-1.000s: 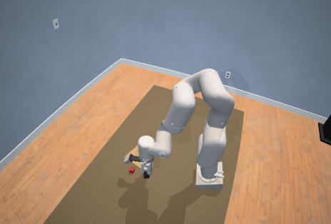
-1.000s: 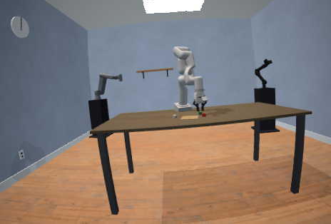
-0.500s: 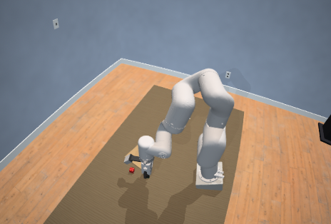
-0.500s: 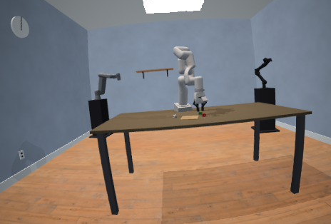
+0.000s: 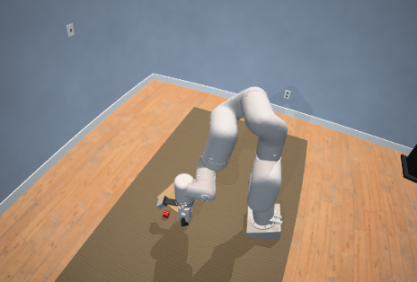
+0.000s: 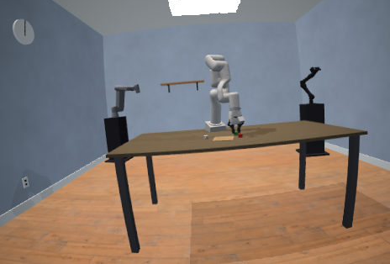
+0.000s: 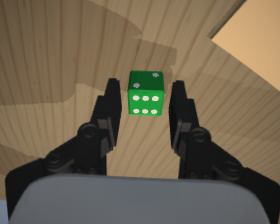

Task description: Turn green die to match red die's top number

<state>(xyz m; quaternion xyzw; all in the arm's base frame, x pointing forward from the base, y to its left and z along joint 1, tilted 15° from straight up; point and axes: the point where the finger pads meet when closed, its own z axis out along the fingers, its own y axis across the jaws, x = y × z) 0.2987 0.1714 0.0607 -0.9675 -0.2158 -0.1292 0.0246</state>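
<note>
Right now the green die is 2 cm below my hand. Round my hand: white die (22 cm to the right, 9 cm ahead, 2 cm below); tan mat (12 cm ahead, 9 cm to the right, 3 cm below); red die (9 cm ahead, 2 cm to the left, 2 cm below).
</note>
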